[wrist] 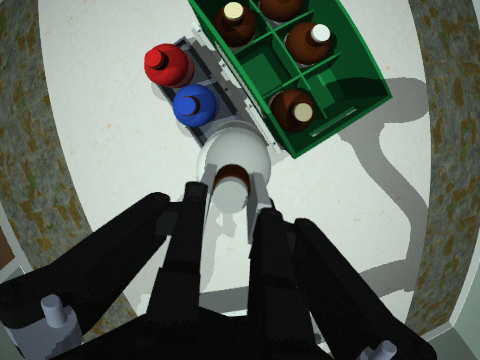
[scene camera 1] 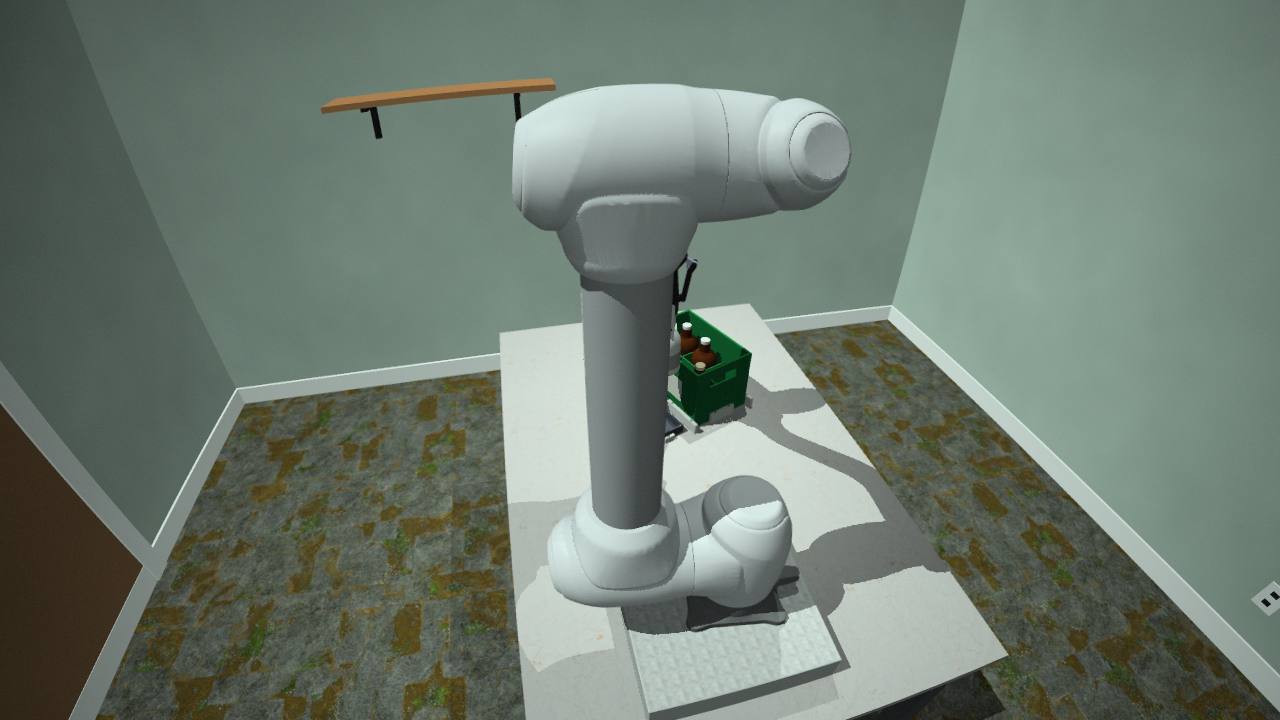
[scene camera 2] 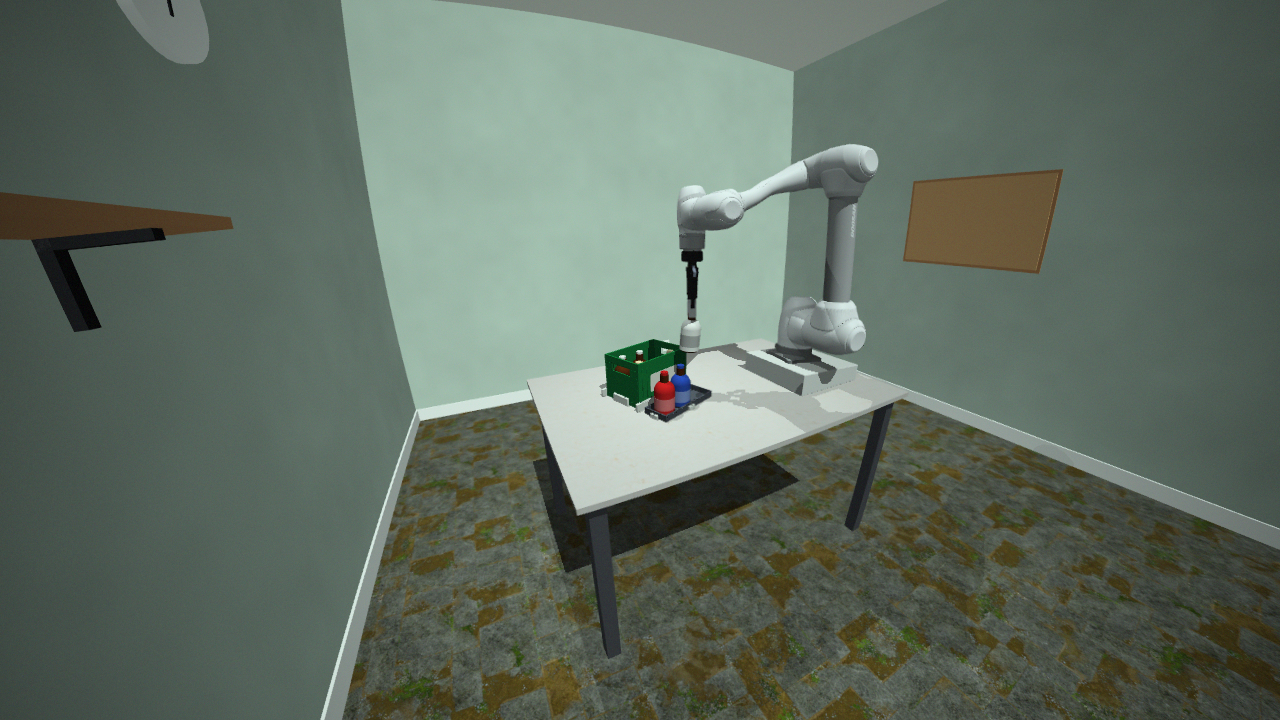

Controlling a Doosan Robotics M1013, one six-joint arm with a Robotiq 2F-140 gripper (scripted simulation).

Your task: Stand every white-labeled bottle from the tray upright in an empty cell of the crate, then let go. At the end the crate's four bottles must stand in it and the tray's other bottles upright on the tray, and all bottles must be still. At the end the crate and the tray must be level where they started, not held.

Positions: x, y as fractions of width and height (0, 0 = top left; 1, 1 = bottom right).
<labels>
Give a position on a blue bottle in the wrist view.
At 0.41, 0.29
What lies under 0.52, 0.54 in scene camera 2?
A red bottle.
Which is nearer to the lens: the red bottle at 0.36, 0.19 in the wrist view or the green crate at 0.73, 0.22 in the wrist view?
The red bottle.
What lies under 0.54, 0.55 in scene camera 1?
A green crate.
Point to a green crate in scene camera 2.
0.50, 0.54
</labels>
